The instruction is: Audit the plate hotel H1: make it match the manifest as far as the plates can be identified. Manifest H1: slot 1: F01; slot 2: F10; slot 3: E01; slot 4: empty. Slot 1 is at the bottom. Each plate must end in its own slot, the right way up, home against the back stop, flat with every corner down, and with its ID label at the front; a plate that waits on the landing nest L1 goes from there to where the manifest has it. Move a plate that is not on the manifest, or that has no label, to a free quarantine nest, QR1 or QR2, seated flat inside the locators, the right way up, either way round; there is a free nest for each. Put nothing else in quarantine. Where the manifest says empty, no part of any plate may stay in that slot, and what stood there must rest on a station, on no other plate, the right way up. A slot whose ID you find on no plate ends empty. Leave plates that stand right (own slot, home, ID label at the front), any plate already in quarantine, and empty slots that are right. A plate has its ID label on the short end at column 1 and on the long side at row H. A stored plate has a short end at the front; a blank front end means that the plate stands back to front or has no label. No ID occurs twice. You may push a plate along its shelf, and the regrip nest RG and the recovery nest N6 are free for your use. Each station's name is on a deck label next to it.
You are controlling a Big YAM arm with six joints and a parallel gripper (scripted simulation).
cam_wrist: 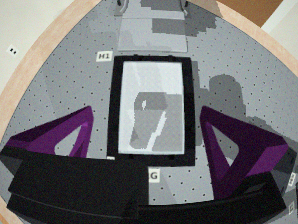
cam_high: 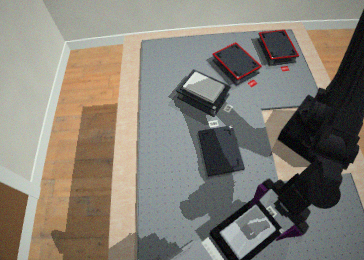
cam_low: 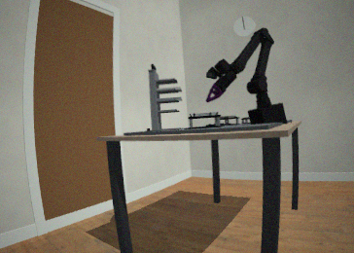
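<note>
My gripper is now 30 mm short of the pale plate, 10 mm to the right of it and 80 mm above it. The rest, counted from my hand: plate hotel: 260 mm ahead, 110 mm to the left, 10 mm above; H1 deck label: 100 mm ahead, 150 mm to the left, 150 mm below; black nest: 30 mm ahead, 10 mm to the left, 90 mm below.
</note>
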